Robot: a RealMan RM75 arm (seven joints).
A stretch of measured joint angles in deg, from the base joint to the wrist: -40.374, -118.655, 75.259, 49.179, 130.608, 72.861, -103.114; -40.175, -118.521, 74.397, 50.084, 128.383, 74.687, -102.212; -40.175, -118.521, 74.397, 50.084, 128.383, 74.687, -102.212; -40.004, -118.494, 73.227, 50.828, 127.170, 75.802, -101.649; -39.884, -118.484, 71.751, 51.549, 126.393, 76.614, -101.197; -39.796, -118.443, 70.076, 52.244, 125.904, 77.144, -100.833; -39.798, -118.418, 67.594, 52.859, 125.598, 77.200, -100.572; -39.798, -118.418, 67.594, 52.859, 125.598, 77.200, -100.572; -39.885, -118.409, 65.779, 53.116, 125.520, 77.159, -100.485; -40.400, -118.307, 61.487, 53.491, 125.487, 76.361, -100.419; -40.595, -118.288, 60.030, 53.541, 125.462, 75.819, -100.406; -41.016, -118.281, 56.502, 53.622, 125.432, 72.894, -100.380; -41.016, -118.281, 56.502, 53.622, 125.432, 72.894, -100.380; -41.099, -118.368, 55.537, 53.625, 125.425, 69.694, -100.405; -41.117, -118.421, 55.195, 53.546, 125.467, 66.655, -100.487; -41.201, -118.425, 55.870, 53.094, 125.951, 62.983, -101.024; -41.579, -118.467, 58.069, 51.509, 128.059, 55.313, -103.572; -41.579, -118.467, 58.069, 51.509, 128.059, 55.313, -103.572; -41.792, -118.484, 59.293, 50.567, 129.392, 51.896, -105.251; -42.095, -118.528, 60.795, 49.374, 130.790, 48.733, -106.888; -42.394, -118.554, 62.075, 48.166, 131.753, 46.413, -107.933
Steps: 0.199, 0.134, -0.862, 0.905, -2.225, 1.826, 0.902; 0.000, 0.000, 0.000, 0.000, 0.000, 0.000, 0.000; 0.171, 0.027, -1.170, 0.744, -1.213, 1.115, 0.563; 0.120, 0.010, -1.476, 0.721, -0.777, 0.812, 0.452; 0.088, 0.041, -1.675, 0.695, -0.489, 0.530, 0.364; -0.002, 0.025, -2.482, 0.615, -0.306, 0.056, 0.261; 0.000, 0.000, 0.000, 0.000, 0.000, 0.000, 0.000; -0.087, 0.009, -1.815, 0.257, -0.078, -0.041, 0.087; -0.515, 0.102, -4.292, 0.375, -0.033, -0.798, 0.066; -0.195, 0.019, -1.457, 0.050, -0.025, -0.542, 0.013; -0.421, 0.007, -3.528, 0.081, -0.030, -2.925, 0.026; 0.000, 0.000, 0.000, 0.000, 0.000, 0.000, 0.000; -0.083, -0.087, -0.965, 0.003, -0.007, -3.200, -0.025; -0.018, -0.053, -0.342, -0.079, 0.042, -3.039, -0.082; -0.084, -0.004, 0.675, -0.452, 0.484, -3.672, -0.537; -0.378, -0.042, 2.199, -1.585, 2.108, -7.670, -2.548; 0.000, 0.000, 0.000, 0.000, 0.000, 0.000, 0.000; -0.213, -0.017, 1.224, -0.942, 1.333, -3.417, -1.679; -0.303, -0.044, 1.502, -1.193, 1.398, -3.163, -1.637; -0.299, -0.026, 1.280, -1.208, 0.963, -2.320, -1.045
